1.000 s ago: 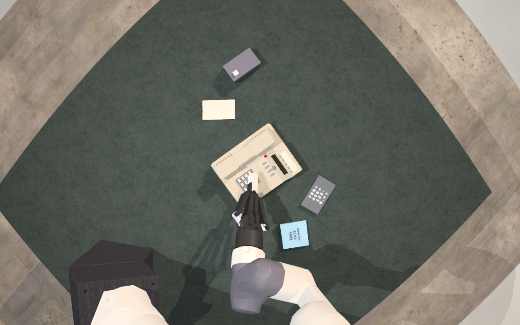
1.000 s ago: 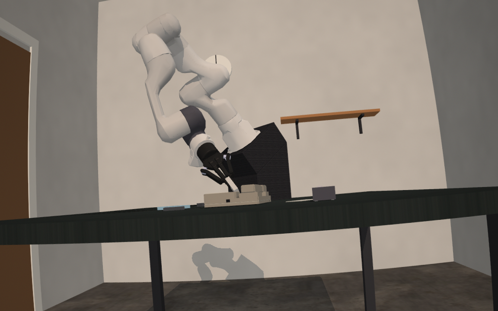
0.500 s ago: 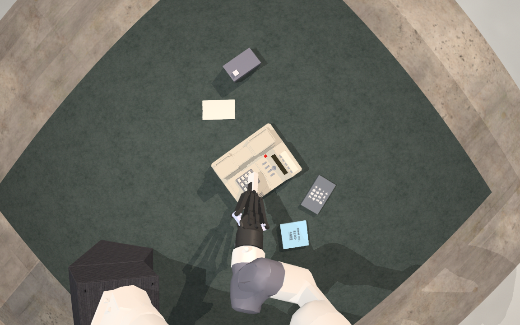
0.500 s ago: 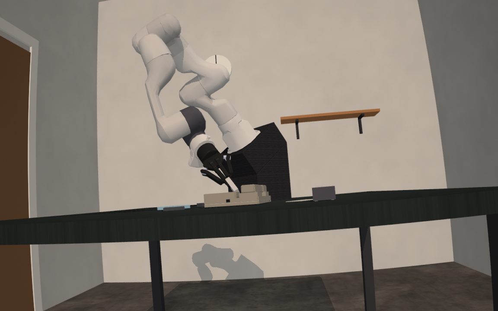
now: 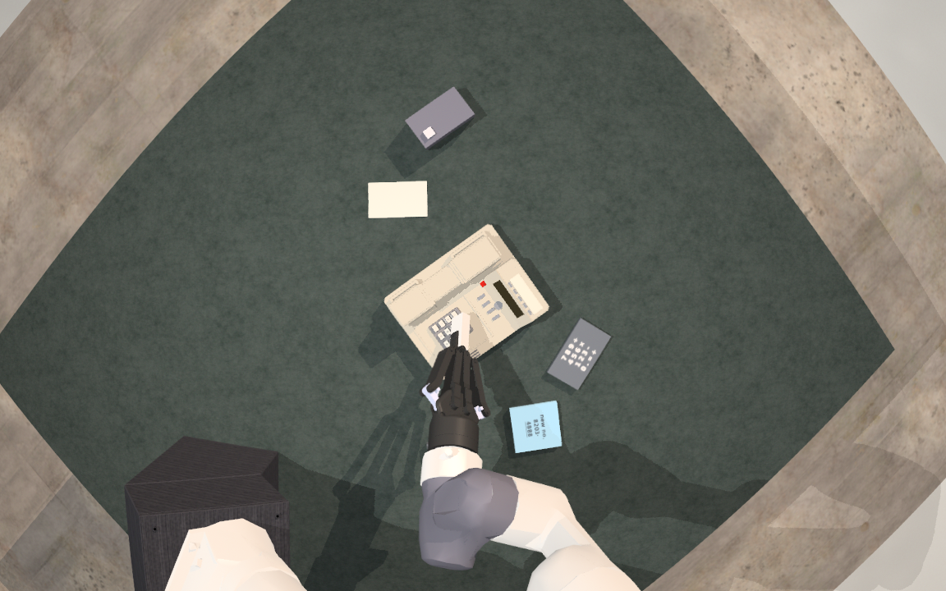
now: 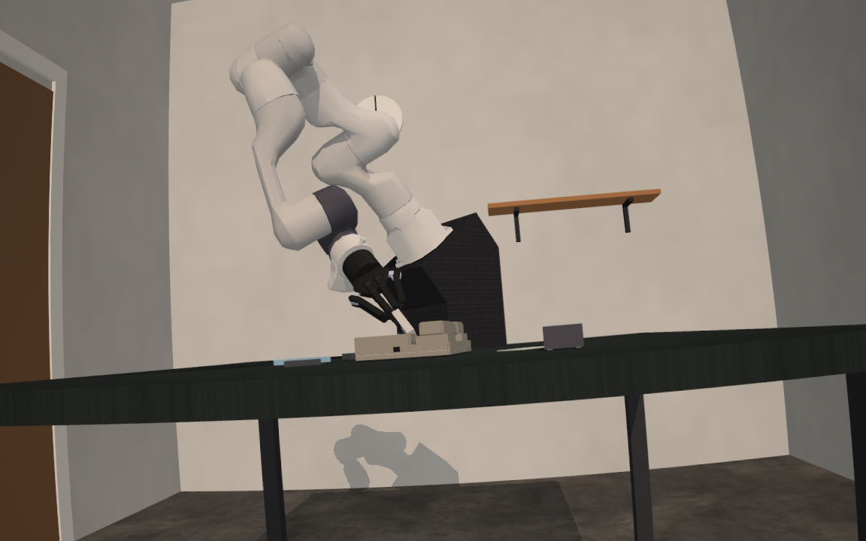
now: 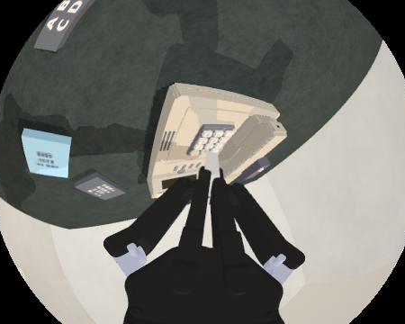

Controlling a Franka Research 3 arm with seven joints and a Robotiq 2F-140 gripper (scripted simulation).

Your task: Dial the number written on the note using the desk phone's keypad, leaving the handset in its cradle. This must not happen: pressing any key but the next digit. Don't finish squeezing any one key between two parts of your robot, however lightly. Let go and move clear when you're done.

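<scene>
Now: hand 5 cm short of the handset, 7 cm to the right of it and 2 cm above it. Also, from my hand: light blue note (7 cm behind, 21 cm to the right, 6 cm below); blank cream card (12 cm ahead, 21 cm to the left, 6 cm below); dark grey keypad card (8 cm ahead, 19 cm to the right, 6 cm below).
</scene>
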